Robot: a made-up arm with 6 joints.
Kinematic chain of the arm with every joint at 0, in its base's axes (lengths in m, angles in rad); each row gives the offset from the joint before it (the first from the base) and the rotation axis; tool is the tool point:
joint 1: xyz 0 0 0.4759 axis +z
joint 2: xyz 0 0 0 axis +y
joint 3: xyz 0 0 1.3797 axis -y
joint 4: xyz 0 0 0 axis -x
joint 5: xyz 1.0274 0 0 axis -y
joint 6: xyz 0 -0.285 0 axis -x
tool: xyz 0 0 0
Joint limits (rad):
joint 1: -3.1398..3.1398
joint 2: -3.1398..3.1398
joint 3: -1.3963..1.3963
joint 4: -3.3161..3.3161
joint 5: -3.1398..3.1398
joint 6: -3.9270..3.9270
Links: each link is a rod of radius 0.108 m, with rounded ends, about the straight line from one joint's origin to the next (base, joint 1, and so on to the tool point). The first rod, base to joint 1, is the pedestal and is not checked.
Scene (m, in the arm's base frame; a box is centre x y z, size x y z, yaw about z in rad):
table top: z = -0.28
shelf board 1: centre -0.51 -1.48 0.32 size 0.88 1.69 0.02 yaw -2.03
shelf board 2: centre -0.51 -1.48 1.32 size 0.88 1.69 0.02 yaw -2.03
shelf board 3: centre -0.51 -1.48 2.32 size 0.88 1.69 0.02 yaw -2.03
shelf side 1: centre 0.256 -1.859 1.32 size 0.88 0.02 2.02 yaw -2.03
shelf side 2: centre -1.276 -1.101 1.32 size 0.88 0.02 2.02 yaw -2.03
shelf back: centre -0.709 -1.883 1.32 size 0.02 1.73 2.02 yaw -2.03
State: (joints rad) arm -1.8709 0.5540 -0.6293 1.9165 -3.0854 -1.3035
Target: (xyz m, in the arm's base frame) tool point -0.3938 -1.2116 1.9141
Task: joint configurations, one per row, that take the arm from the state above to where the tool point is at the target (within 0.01 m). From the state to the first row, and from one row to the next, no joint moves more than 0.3 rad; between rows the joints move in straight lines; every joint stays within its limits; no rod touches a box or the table.
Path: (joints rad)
1: -1.8256 0.4339 -0.8833 1.9516 -3.0854 -1.3035
2: -1.7802 0.3138 -1.1373 1.9867 -3.0854 -1.3035
3: -1.8222 0.1363 -0.8881 1.9564 -3.0854 -1.3035
4: -1.8642 -0.0412 -0.6389 1.9261 -3.0854 -1.3035
5: -1.9062 -0.2187 -0.3896 1.8958 -3.0854 -1.3035
6: -1.9271 -0.0326 -0.2130 1.8755 -3.0854 -1.3035
7: -1.9479 0.1535 -0.0364 1.8552 -3.0854 -1.3035

